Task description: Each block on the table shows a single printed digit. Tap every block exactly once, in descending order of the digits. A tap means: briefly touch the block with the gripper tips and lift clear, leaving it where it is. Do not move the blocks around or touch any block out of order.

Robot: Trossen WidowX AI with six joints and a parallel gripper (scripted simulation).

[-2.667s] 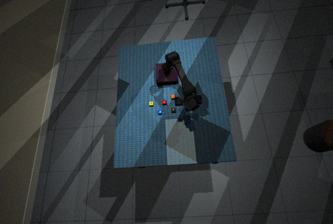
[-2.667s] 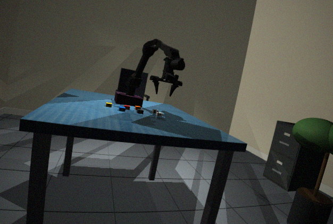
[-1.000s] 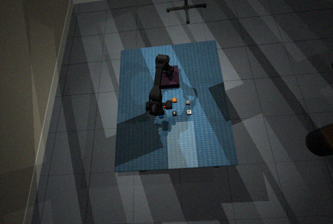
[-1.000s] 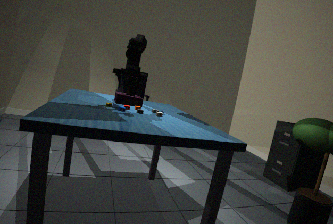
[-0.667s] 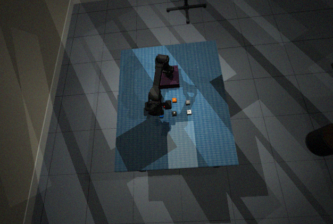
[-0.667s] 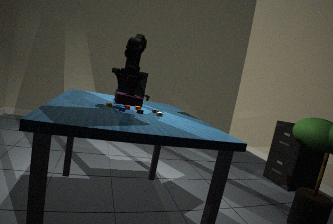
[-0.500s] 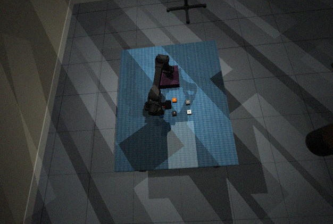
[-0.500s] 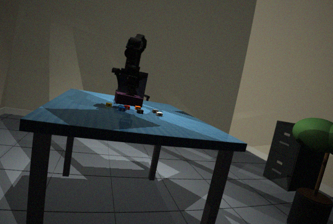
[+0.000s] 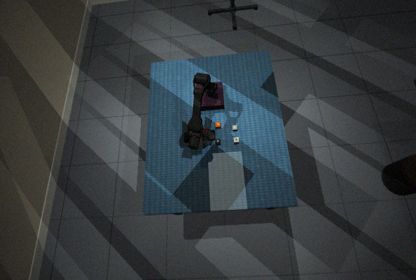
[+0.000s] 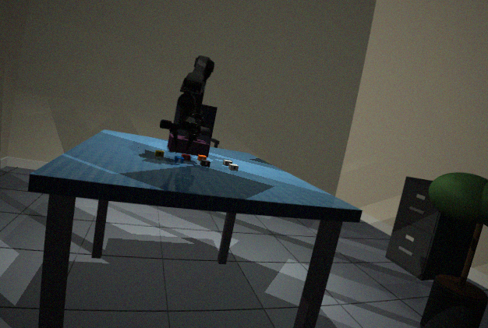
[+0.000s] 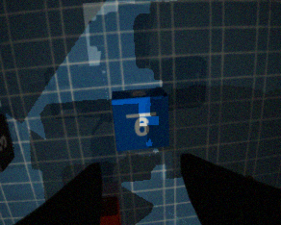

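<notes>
Right now my gripper tip is 1 cm short of the blue block and 4 cm above it. Also, from my gripper tip: black block (1 cm behind, 10 cm to the left, 4 cm below); then red block (7 cm behind, 2 cm to the left, 4 cm below); then yellow block (5 cm behind, 8 cm to the right, 4 cm below).
</notes>
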